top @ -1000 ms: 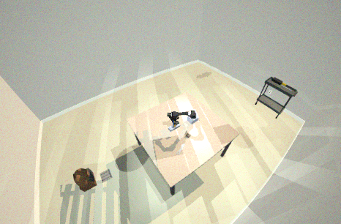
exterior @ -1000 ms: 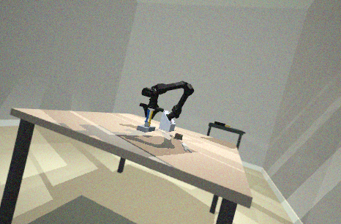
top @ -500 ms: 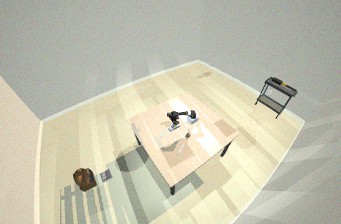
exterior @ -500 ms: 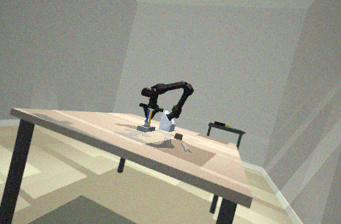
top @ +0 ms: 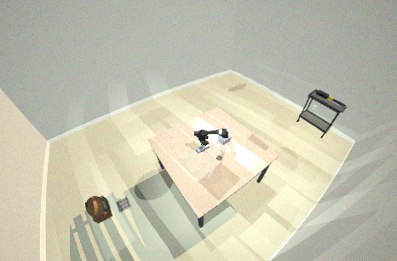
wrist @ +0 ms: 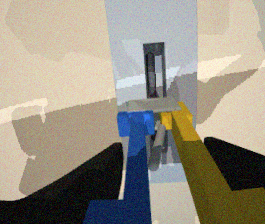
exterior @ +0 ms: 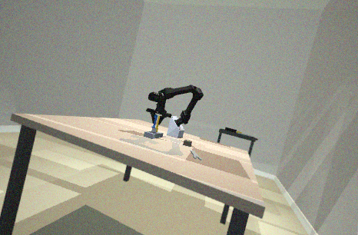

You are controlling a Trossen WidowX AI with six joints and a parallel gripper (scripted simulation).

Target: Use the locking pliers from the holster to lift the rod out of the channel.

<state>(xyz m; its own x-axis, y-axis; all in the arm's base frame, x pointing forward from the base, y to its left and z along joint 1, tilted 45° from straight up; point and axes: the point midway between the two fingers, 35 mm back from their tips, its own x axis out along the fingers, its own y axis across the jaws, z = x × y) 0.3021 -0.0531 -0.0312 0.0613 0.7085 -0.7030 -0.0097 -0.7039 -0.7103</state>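
The channel block lies 80 mm below my gripper tip and 10 mm behind it. The rest, counted from my gripper tip: grey link bar: right at my gripper tip; rod: 90 mm below; yellow handle: 10 mm to the left, 10 mm above.
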